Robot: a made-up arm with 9 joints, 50 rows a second.
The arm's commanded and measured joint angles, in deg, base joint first. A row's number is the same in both.
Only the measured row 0 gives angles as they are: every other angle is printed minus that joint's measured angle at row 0.
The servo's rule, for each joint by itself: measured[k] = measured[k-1] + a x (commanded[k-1-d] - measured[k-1]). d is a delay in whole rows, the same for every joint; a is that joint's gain. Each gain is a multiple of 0.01, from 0.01 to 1. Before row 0 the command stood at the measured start. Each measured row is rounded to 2 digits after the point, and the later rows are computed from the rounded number. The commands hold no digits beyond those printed.
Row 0, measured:
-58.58 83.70 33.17 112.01 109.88 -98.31 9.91 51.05 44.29
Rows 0 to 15, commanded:
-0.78 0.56 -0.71 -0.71 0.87 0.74 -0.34 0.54 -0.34
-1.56 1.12 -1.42 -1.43 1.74 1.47 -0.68 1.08 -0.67
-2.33 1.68 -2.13 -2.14 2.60 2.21 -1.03 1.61 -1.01
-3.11 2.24 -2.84 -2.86 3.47 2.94 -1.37 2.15 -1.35
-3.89 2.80 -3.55 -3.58 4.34 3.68 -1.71 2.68 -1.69
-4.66 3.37 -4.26 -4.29 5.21 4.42 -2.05 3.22 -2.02
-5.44 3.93 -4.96 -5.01 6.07 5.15 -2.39 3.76 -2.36
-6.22 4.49 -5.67 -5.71 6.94 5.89 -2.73 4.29 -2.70
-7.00 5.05 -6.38 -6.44 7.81 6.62 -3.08 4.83 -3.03
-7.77 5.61 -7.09 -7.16 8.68 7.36 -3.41 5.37 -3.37
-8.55 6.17 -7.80 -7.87 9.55 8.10 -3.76 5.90 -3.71
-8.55 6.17 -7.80 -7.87 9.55 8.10 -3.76 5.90 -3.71
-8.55 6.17 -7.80 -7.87 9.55 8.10 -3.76 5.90 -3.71
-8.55 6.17 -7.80 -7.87 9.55 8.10 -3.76 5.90 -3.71
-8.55 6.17 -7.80 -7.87 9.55 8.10 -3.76 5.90 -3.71
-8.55 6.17 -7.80 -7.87 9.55 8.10 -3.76 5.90 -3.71
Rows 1 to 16, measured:
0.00 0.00 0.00 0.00 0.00 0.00 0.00 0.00 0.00
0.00 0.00 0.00 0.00 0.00 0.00 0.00 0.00 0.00
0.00 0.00 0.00 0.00 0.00 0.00 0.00 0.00 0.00
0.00 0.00 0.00 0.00 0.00 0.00 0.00 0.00 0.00
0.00 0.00 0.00 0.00 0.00 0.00 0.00 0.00 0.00
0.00 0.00 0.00 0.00 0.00 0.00 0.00 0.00 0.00
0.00 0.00 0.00 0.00 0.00 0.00 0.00 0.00 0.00
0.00 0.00 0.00 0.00 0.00 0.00 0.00 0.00 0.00
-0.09 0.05 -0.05 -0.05 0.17 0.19 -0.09 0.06 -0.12
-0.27 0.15 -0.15 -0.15 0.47 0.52 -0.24 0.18 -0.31
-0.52 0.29 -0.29 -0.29 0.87 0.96 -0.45 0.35 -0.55
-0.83 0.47 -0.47 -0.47 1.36 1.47 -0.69 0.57 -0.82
-1.20 0.68 -0.69 -0.69 1.93 2.04 -0.96 0.82 -1.12
-1.62 0.92 -0.94 -0.94 2.55 2.66 -1.24 1.11 -1.43
-2.08 1.19 -1.22 -1.22 3.22 3.31 -1.54 1.43 -1.75
-2.58 1.49 -1.53 -1.53 3.93 3.98 -1.85 1.77 -2.07
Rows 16 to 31, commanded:
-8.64 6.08 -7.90 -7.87 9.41 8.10 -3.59 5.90 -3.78
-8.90 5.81 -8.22 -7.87 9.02 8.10 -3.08 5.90 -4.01
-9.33 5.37 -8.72 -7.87 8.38 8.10 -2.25 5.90 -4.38
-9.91 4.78 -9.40 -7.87 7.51 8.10 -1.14 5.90 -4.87
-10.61 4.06 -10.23 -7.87 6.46 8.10 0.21 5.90 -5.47
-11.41 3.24 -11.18 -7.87 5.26 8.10 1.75 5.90 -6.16
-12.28 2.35 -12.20 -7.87 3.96 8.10 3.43 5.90 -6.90
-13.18 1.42 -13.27 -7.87 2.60 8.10 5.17 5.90 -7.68
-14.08 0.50 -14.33 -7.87 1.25 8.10 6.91 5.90 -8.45
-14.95 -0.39 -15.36 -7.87 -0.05 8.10 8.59 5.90 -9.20
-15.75 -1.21 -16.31 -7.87 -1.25 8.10 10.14 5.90 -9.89
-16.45 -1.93 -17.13 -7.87 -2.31 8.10 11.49 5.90 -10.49
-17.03 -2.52 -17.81 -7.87 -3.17 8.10 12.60 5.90 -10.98
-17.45 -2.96 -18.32 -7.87 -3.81 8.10 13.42 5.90 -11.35
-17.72 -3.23 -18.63 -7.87 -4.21 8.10 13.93 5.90 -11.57
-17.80 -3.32 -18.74 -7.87 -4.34 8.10 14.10 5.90 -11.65
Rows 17 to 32, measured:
-3.11 1.81 -1.87 -1.87 4.67 4.67 -2.17 2.14 -2.40
-3.67 2.15 -2.24 -2.24 5.43 5.37 -2.49 2.53 -2.73
-4.26 2.51 -2.63 -2.63 6.21 6.08 -2.82 2.93 -3.06
-4.77 2.84 -2.99 -3.00 6.84 6.61 -3.06 3.29 -3.28
-5.22 3.14 -3.33 -3.34 7.35 7.00 -3.24 3.60 -3.43
-5.62 3.41 -3.64 -3.66 7.77 7.29 -3.38 3.88 -3.53
-5.97 3.66 -3.93 -3.95 8.11 7.50 -3.48 4.12 -3.59
-6.28 3.89 -4.20 -4.22 8.38 7.66 -3.55 4.33 -3.63
-6.56 4.09 -4.46 -4.48 8.58 7.77 -3.56 4.52 -3.68
-6.84 4.24 -4.72 -4.72 8.66 7.86 -3.44 4.69 -3.79
-7.14 4.34 -5.00 -4.94 8.61 7.92 -3.13 4.84 -3.99
-7.47 4.38 -5.31 -5.15 8.40 7.97 -2.61 4.97 -4.29
-7.85 4.35 -5.65 -5.34 8.03 8.00 -1.88 5.08 -4.69
-8.28 4.25 -6.04 -5.52 7.50 8.03 -0.94 5.18 -5.19
-8.76 4.08 -6.47 -5.68 6.83 8.05 0.20 5.27 -5.77
-9.29 3.84 -6.95 -5.83 6.03 8.06 1.49 5.35 -6.42

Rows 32 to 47, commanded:
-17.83 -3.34 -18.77 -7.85 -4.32 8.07 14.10 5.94 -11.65
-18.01 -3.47 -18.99 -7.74 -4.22 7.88 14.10 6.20 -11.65
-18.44 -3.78 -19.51 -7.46 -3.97 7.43 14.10 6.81 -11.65
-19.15 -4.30 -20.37 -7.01 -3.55 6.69 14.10 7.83 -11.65
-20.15 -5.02 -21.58 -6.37 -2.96 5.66 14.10 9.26 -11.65
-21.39 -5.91 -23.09 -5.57 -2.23 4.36 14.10 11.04 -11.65
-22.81 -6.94 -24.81 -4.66 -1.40 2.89 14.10 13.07 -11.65
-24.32 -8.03 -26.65 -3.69 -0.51 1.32 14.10 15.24 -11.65
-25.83 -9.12 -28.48 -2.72 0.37 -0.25 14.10 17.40 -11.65
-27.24 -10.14 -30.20 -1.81 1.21 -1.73 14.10 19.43 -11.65
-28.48 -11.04 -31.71 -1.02 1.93 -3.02 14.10 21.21 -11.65
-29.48 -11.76 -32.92 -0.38 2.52 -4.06 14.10 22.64 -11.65
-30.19 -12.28 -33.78 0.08 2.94 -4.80 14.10 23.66 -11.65
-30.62 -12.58 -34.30 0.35 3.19 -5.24 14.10 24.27 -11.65
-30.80 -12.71 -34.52 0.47 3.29 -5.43 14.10 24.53 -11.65
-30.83 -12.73 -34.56 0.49 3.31 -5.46 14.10 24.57 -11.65
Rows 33 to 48, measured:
-9.86 3.54 -7.47 -5.97 5.12 8.07 2.90 5.42 -7.11
-10.47 3.19 -8.02 -6.10 4.14 8.08 4.38 5.48 -7.82
-11.10 2.79 -8.60 -6.22 3.12 8.09 5.88 5.53 -8.52
-11.74 2.37 -9.20 -6.34 2.09 8.09 7.34 5.57 -9.19
-12.37 1.93 -9.80 -6.45 1.09 8.09 8.71 5.61 -9.80
-12.98 1.49 -10.40 -6.55 0.16 8.09 9.93 5.64 -10.33
-13.55 1.07 -10.98 -6.64 -0.67 8.09 10.97 5.67 -10.75
-14.06 0.67 -11.52 -6.73 -1.37 8.09 11.78 5.70 -11.06
-14.51 0.31 -12.03 -6.81 -1.93 8.08 12.38 5.73 -11.26
-14.93 -0.03 -12.52 -6.88 -2.37 8.03 12.83 5.79 -11.39
-15.35 -0.37 -13.01 -6.92 -2.67 7.87 13.16 5.91 -11.48
-15.81 -0.72 -13.53 -6.93 -2.84 7.56 13.40 6.14 -11.54
-16.33 -1.11 -14.09 -6.89 -2.86 7.07 13.58 6.51 -11.58
-16.94 -1.54 -14.72 -6.80 -2.74 6.37 13.72 7.05 -11.60
-17.64 -2.03 -15.43 -6.65 -2.49 5.47 13.82 7.77 -11.62
-18.44 -2.57 -16.22 -6.44 -2.11 4.39 13.89 8.67 -11.63

